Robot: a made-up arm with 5 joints. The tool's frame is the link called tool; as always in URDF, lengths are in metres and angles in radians. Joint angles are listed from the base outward.
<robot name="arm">
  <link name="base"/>
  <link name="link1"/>
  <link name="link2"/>
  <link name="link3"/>
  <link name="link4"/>
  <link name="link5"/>
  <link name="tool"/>
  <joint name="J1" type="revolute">
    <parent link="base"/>
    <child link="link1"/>
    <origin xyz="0 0 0.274" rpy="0 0 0"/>
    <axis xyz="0 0 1"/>
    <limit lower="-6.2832" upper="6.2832"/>
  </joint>
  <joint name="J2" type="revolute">
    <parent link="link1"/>
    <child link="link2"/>
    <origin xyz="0 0 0" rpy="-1.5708 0 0"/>
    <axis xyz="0 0 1"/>
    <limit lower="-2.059" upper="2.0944"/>
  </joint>
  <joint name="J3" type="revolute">
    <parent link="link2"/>
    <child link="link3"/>
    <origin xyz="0.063 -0.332 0" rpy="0 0 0"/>
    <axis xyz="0 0 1"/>
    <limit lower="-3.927" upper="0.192"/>
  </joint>
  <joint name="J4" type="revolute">
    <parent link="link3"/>
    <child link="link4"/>
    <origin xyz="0.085 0.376 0" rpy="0 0 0"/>
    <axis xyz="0 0 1"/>
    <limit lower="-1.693" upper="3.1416"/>
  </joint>
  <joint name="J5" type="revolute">
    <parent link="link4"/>
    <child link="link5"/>
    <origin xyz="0.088 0.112 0" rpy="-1.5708 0 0"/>
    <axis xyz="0 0 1"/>
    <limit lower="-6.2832" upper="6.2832"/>
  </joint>
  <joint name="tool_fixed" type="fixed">
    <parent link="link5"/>
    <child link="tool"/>
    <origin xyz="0 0 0" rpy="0 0 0"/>
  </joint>
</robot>
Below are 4 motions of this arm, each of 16 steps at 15 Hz.
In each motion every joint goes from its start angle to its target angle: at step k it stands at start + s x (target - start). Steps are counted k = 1, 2, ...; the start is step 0. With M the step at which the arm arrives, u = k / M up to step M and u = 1 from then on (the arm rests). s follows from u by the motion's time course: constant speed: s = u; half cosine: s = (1 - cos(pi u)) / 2; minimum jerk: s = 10 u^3 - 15 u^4 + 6 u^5.
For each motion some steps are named. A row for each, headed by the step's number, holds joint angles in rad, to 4 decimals.
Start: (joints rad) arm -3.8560 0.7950 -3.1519 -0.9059 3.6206
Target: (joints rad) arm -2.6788 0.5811 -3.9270 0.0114 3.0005
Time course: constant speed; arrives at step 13
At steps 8, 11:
8: -3.1316 0.6634 -3.6289 -0.3414 3.2390
11: -2.8599 0.6140 -3.8078 -0.1297 3.0959

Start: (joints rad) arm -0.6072 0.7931 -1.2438 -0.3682 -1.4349
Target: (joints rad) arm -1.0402 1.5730 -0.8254 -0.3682 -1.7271
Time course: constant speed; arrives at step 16
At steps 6, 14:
6: -0.7696 1.0856 -1.0869 -0.3682 -1.5445
14: -0.9861 1.4755 -0.8777 -0.3682 -1.6906

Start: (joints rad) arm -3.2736 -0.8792 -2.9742 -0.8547 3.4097
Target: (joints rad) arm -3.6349 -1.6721 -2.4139 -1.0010 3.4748
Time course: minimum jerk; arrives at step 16
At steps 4, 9, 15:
4: -3.3110 -0.9613 -2.9162 -0.8698 3.4164
9: -3.4962 -1.3676 -2.6291 -0.9448 3.4498
15: -3.6341 -1.6703 -2.4151 -1.0007 3.4747

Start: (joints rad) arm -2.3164 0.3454 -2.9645 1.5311 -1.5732
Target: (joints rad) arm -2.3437 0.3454 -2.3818 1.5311 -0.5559
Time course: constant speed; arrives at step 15
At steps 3, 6, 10, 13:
3: -2.3219 0.3454 -2.8480 1.5311 -1.3697
6: -2.3273 0.3454 -2.7314 1.5311 -1.1663
10: -2.3346 0.3454 -2.5760 1.5311 -0.8950
13: -2.3401 0.3454 -2.4595 1.5311 -0.6915

